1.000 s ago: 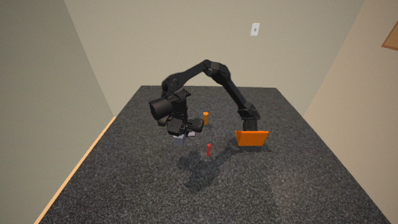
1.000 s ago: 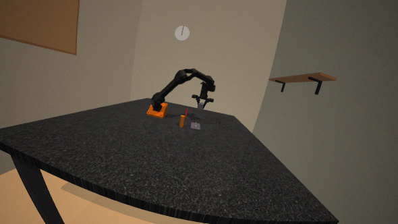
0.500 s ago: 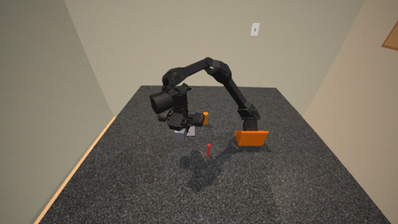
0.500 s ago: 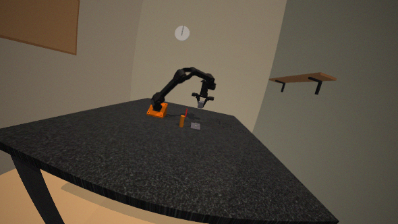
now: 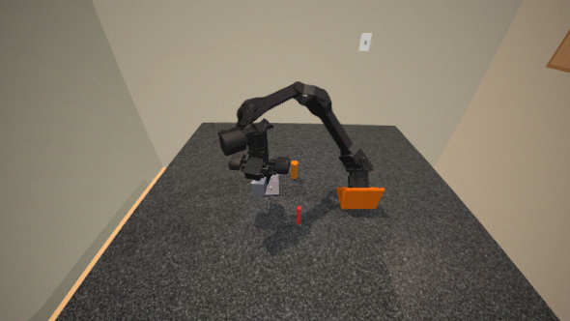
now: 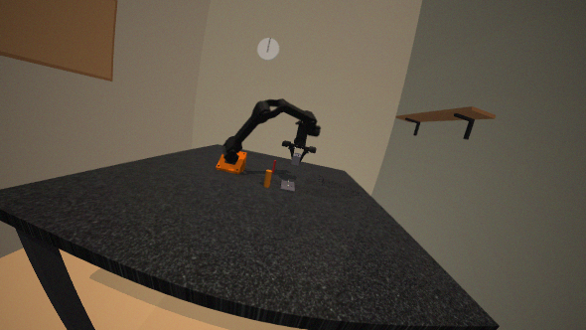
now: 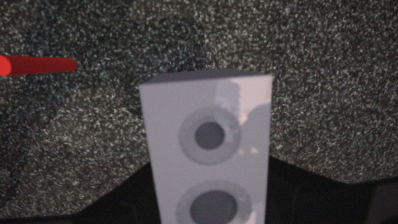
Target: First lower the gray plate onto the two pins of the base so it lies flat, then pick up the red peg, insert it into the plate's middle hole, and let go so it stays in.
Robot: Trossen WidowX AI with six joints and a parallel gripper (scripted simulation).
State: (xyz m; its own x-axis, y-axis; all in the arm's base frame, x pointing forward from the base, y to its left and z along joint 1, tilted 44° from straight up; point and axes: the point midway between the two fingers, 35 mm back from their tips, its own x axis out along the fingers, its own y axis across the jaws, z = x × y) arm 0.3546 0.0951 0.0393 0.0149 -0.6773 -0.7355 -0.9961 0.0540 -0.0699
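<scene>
The gray base is 110 mm to the right of my gripper tip, 110 mm below it and 20 mm behind it. The rest, counted from my gripper tip: red peg (130 mm behind, 80 mm below, 70 mm to the left); gray plate (30 mm above); orange cylinder (160 mm to the right, 110 mm behind, 80 mm below).
</scene>
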